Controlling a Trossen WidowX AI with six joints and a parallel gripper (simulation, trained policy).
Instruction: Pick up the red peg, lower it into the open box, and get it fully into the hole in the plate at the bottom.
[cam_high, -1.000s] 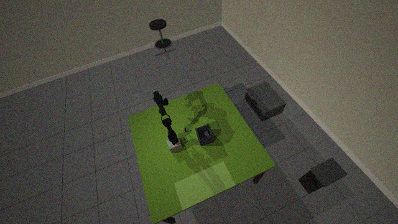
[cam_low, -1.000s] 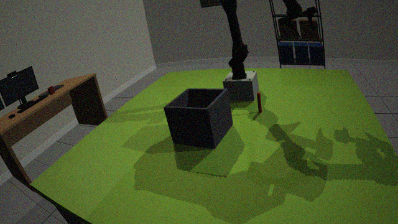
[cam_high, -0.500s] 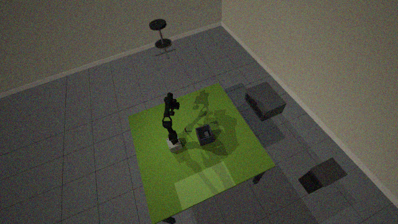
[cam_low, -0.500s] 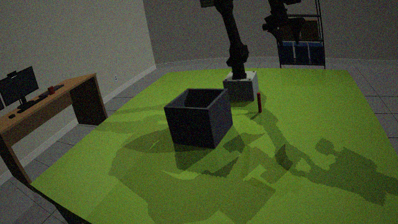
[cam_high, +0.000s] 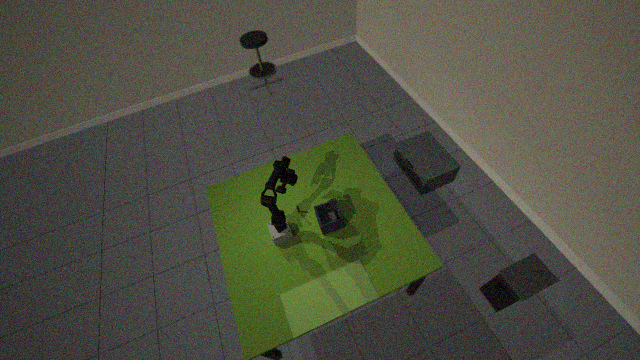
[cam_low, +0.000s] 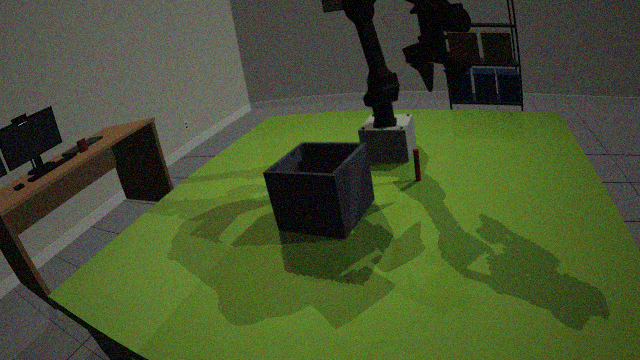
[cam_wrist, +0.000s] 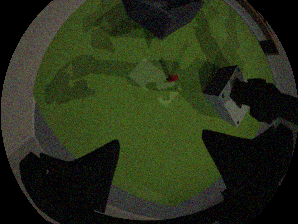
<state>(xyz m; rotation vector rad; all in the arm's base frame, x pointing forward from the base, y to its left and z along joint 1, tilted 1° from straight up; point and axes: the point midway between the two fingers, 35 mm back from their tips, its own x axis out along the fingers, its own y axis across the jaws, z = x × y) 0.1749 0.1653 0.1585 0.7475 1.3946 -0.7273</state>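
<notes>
Now: gripper tip 80 mm to the left of the red peg and 170 mm above it.
</notes>
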